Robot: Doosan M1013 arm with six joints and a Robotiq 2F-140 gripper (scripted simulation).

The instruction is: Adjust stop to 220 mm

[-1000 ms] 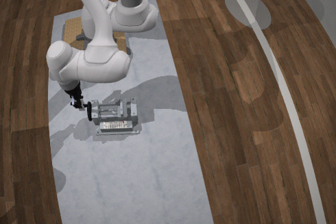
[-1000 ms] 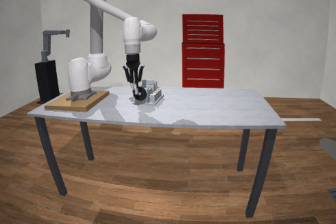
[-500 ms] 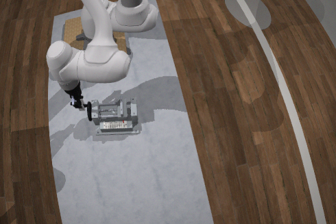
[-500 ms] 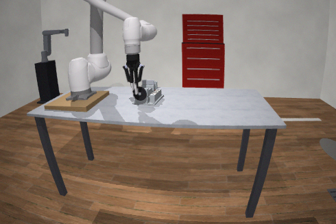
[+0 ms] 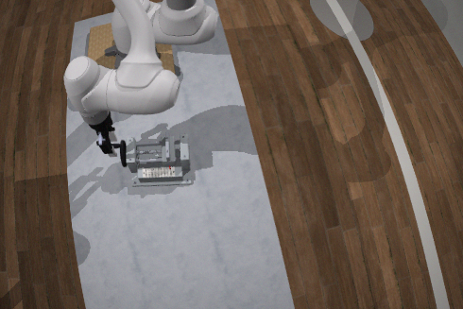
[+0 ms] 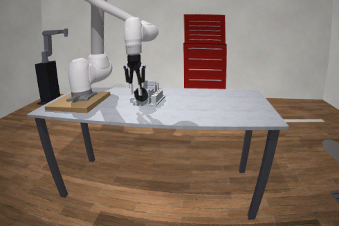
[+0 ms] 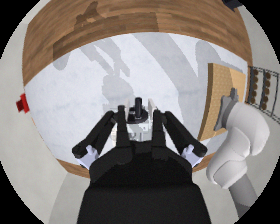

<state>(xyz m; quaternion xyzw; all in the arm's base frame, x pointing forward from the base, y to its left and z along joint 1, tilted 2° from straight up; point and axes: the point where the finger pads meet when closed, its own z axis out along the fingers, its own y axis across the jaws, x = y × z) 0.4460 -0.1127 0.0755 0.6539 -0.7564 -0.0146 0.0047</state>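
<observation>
My gripper is now 10 mm short of the black handwheel, 20 mm to the right of it and 20 mm above it. From my hand the other things lie so: grey stop fixture: 50 mm ahead, 180 mm to the left, 30 mm below.
</observation>
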